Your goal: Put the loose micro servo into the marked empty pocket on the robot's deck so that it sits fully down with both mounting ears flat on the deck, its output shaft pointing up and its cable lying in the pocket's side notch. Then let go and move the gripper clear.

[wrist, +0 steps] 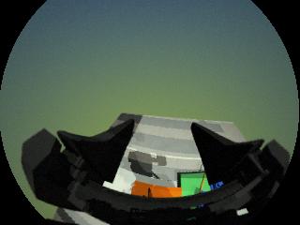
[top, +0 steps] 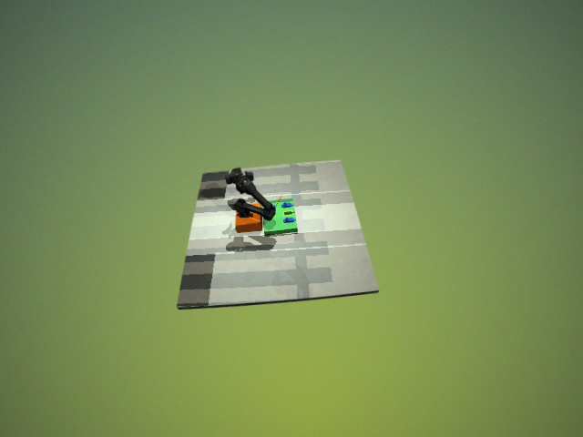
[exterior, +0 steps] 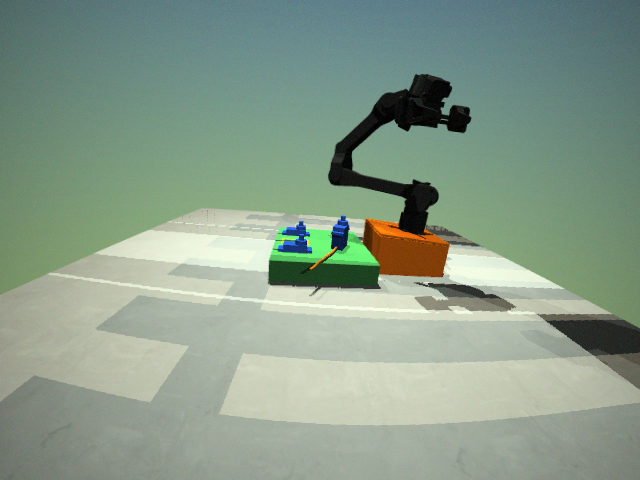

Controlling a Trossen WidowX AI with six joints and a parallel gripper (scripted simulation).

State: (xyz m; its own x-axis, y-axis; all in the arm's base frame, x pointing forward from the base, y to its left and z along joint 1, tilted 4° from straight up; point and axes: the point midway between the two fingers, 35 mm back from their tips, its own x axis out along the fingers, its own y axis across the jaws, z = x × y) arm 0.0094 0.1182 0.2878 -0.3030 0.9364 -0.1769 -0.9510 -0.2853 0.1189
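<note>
Right now the green deck is 36 cm below my gripper tip, 22 cm ahead of it and 10 cm to the right of it.
</note>
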